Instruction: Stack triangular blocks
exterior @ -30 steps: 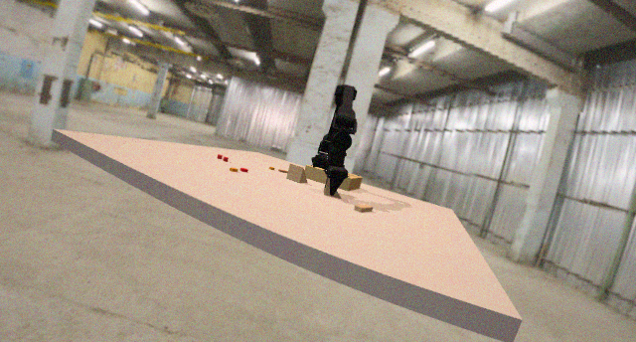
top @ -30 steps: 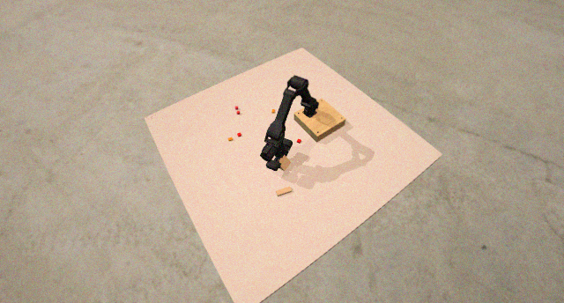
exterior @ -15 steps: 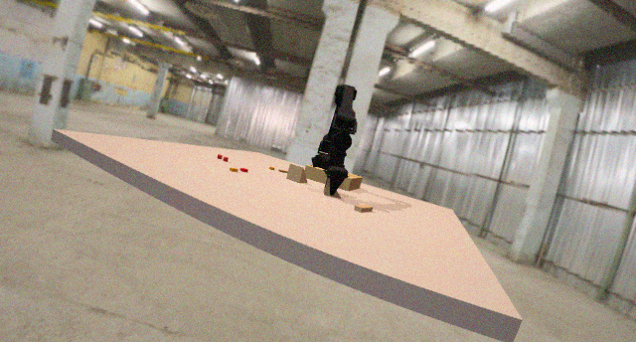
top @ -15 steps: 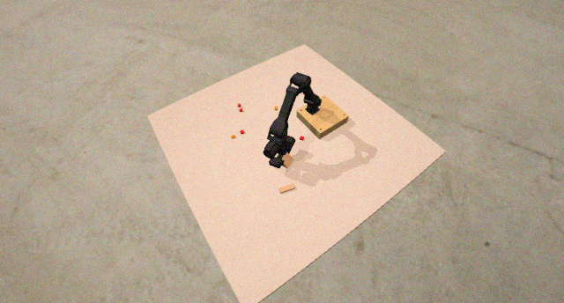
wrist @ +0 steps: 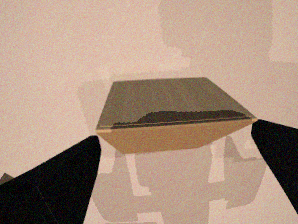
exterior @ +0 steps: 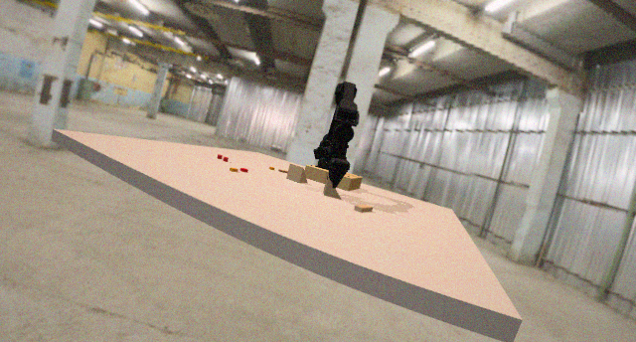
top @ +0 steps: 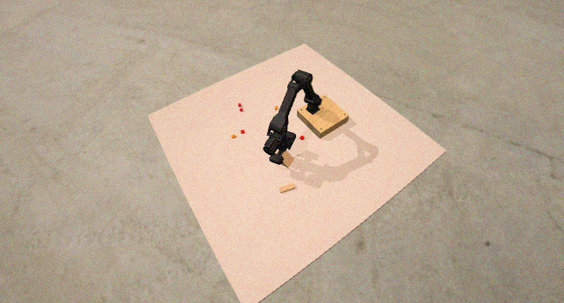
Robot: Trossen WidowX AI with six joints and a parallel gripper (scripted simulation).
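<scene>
My gripper tip is now 11 cm short of the flat wooden piece, 13 cm to the right of it and 3 cm above it.
</scene>
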